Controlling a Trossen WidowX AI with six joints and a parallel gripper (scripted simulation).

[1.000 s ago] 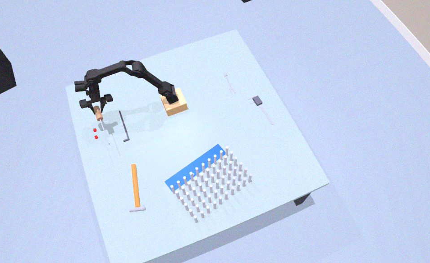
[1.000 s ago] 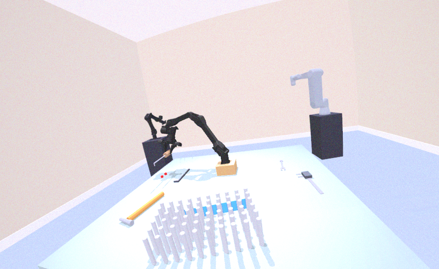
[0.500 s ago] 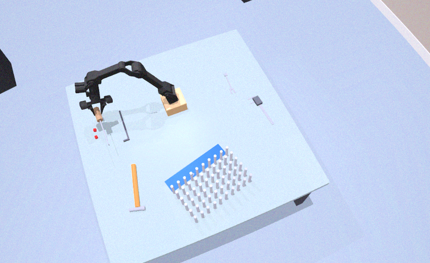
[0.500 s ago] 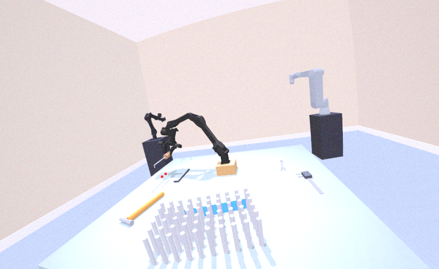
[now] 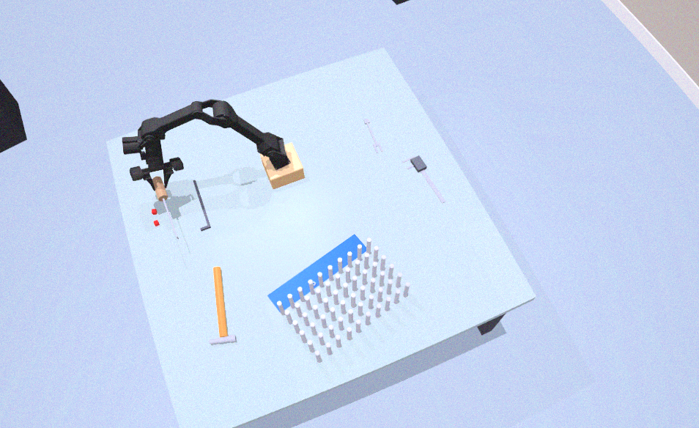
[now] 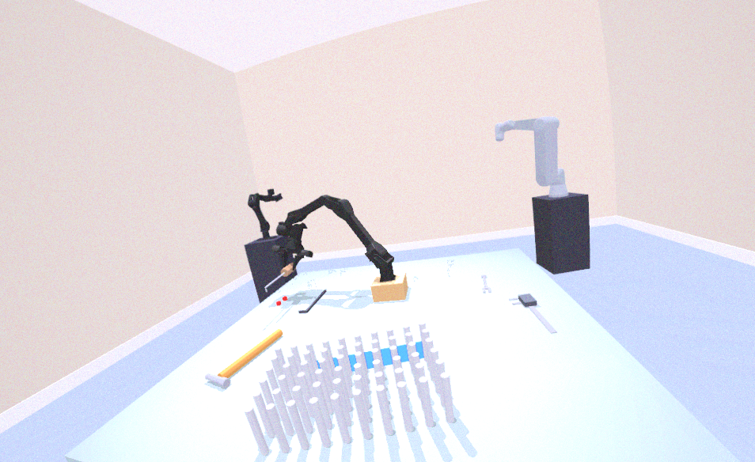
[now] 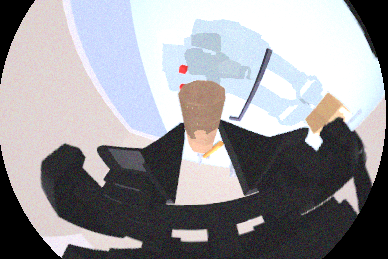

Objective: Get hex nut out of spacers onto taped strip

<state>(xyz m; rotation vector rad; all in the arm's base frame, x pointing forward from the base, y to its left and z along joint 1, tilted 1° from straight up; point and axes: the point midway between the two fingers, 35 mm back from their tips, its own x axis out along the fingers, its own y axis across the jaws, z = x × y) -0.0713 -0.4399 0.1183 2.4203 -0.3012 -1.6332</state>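
Now: gripper tip 10 cm short of the thin hook tool, 1 cm to the left of it and 1 cm above it. Also, from my gripper tip: small wrench 84 cm to the left, 15 cm below, 9 cm ahead; blue taped strip 51 cm ahead, 37 cm to the left, 15 cm below.
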